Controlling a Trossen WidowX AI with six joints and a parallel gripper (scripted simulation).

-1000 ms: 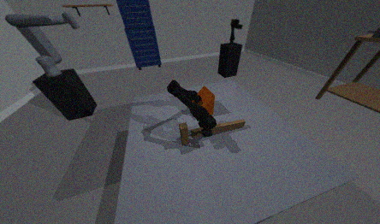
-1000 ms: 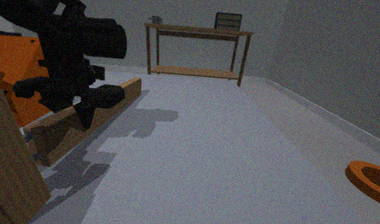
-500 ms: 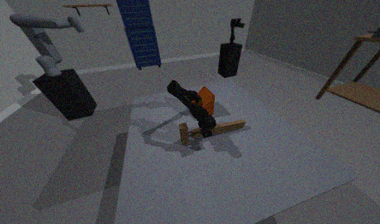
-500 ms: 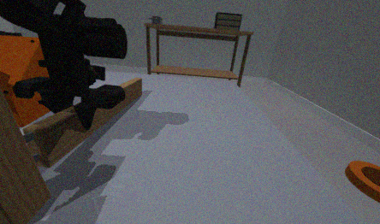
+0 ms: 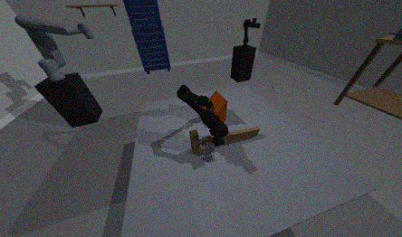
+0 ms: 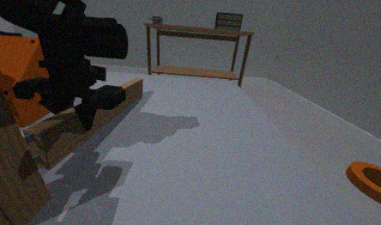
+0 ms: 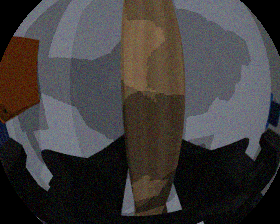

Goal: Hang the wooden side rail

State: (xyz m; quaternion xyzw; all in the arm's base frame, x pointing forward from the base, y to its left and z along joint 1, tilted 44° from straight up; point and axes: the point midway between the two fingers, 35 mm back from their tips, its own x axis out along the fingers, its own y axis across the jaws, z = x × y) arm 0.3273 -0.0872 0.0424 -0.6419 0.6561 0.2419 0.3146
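The headboard post lies 10 mm behind my gripper tip, 140 mm to the right of it and 40 mm above it.
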